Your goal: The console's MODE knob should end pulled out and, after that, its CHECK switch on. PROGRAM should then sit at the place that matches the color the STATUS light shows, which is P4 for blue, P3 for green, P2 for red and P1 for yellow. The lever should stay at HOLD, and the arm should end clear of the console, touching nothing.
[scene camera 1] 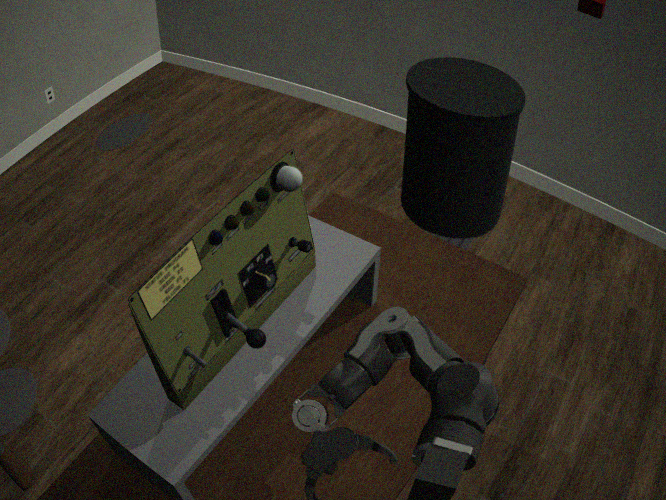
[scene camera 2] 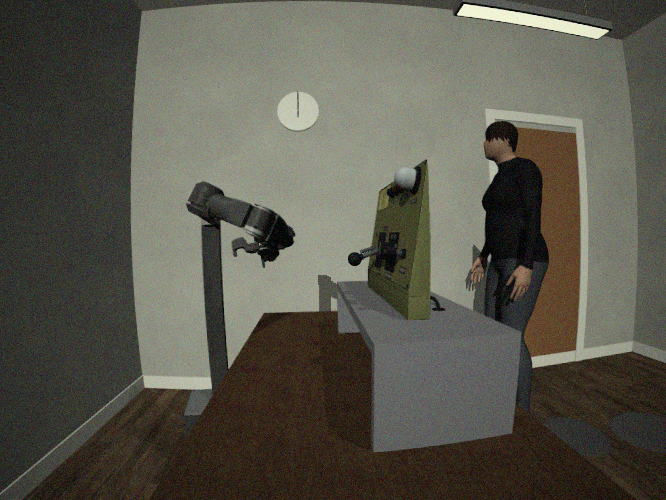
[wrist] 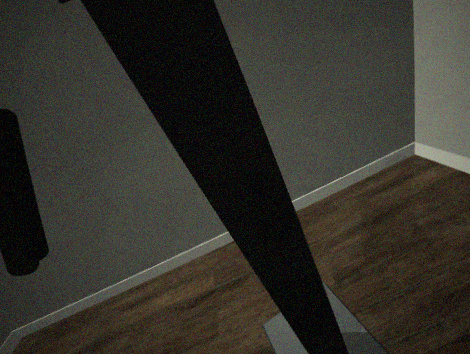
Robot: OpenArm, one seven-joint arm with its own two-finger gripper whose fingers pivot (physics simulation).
A grey bench [scene camera 1: 137,414] is 129 cm from the lens.
